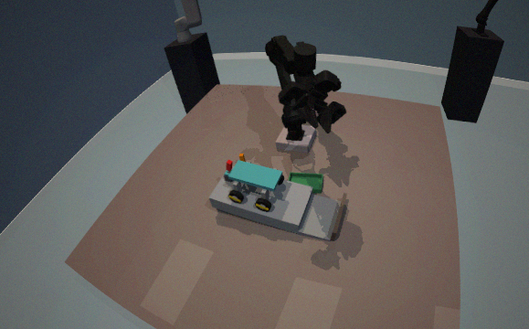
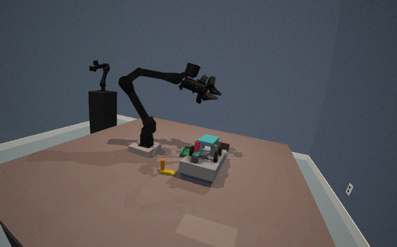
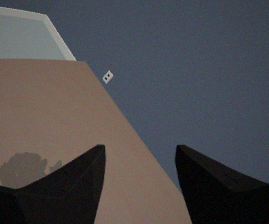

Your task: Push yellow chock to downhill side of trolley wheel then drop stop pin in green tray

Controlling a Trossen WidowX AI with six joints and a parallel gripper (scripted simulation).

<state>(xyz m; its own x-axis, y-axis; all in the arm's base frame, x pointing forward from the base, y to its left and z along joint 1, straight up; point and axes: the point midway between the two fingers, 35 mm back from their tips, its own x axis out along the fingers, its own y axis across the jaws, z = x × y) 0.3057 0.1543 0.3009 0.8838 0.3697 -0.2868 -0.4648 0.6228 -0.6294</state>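
The yellow chock is 14 cm behind my gripper tip, 32 cm to the right of it and 31 cm below it. From my gripper tip the other things lie so: teal trolley (21 cm to the right, 22 cm below); brown end lip (2 cm ahead, 5 cm to the left, 30 cm below); grey step (2 cm ahead, 1 cm to the right, 33 cm below).
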